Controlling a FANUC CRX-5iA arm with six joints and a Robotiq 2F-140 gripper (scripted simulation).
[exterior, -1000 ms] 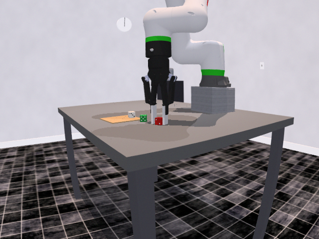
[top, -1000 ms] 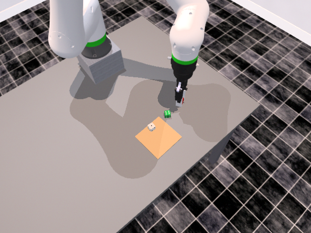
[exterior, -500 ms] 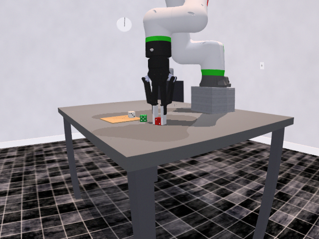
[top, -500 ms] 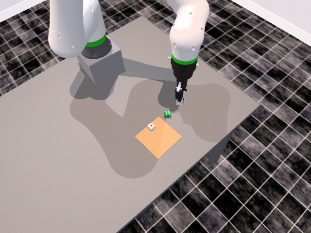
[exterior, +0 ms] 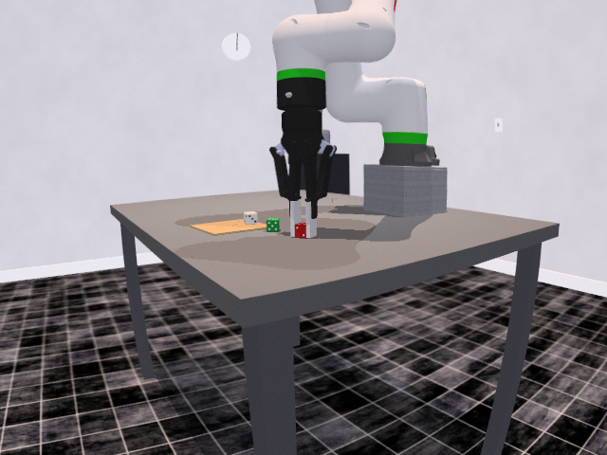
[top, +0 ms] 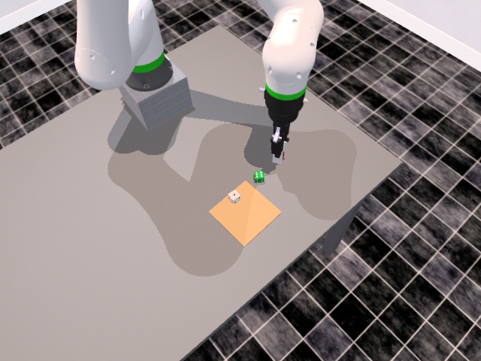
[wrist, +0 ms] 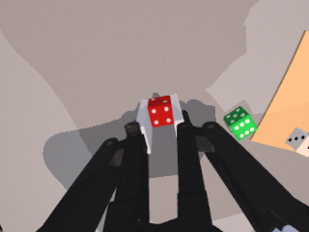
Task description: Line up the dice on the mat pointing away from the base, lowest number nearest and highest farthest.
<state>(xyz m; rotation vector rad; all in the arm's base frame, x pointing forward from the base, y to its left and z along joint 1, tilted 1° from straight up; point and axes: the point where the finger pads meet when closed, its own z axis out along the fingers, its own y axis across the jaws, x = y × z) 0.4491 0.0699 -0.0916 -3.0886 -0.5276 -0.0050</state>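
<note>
My hand is 30 mm short of the mat, 200 mm to the left of it and 30 mm above it. From my hand the other things lie so: red die (20 mm below); then white die (10 mm behind, 190 mm to the right, 20 mm below); then green die (90 mm to the right, 20 mm below).
</note>
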